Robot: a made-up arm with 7 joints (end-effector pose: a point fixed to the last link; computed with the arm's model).
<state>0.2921 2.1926 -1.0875 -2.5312 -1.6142 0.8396 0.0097</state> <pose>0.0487 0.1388 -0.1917 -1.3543 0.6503 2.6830</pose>
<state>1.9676 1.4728 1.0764 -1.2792 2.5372 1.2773 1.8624</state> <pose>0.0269 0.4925 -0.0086 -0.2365 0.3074 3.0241</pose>
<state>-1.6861 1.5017 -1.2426 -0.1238 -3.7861 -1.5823 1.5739</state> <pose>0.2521 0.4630 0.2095 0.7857 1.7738 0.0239</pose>
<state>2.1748 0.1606 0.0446 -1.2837 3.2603 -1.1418 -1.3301</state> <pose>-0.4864 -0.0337 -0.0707 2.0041 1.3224 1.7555</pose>
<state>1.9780 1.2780 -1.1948 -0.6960 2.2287 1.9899 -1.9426</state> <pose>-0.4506 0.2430 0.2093 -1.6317 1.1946 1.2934</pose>
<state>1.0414 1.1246 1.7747 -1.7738 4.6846 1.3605 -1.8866</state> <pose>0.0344 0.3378 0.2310 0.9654 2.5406 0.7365</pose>
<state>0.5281 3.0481 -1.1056 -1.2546 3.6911 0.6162 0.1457</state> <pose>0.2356 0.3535 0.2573 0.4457 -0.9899 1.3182</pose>
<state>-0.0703 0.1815 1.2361 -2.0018 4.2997 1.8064 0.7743</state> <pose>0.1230 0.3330 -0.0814 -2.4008 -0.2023 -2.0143</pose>
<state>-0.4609 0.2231 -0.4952 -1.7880 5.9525 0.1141 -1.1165</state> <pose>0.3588 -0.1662 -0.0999 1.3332 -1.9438 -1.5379</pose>
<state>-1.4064 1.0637 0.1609 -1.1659 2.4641 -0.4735 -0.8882</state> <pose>0.3208 0.1991 0.3404 -0.9866 -2.6474 0.9313</pose>
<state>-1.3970 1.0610 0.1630 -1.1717 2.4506 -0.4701 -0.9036</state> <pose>0.3224 0.1986 0.3380 -0.9462 -2.6572 0.9177</pose>
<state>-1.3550 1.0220 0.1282 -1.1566 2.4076 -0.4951 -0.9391</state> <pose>0.3535 0.1894 0.3142 -0.7918 -2.6117 0.9310</pose>
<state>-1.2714 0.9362 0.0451 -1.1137 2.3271 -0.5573 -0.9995</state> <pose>0.4151 0.1676 0.2540 -0.5056 -2.4859 0.9431</pose>
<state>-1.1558 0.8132 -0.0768 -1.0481 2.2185 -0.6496 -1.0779</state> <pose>0.4817 0.1328 0.1518 -0.1500 -2.2913 0.8944</pose>
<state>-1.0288 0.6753 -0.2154 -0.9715 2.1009 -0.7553 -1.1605</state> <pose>0.5222 0.0894 0.0238 0.1826 -2.0742 0.7648</pose>
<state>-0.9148 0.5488 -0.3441 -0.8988 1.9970 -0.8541 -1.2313</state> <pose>0.5268 0.0460 -0.0954 0.4258 -1.8903 0.5975</pose>
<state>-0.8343 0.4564 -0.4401 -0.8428 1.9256 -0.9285 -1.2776</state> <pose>0.5119 0.0124 -0.1783 0.5658 -1.7714 0.4594</pose>
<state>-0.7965 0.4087 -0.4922 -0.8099 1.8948 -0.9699 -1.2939</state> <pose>0.4993 -0.0055 -0.2181 0.6224 -1.7172 0.3926</pose>
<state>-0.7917 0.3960 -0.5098 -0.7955 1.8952 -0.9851 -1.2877</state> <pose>0.4962 -0.0105 -0.2278 0.6293 -1.7048 0.3877</pose>
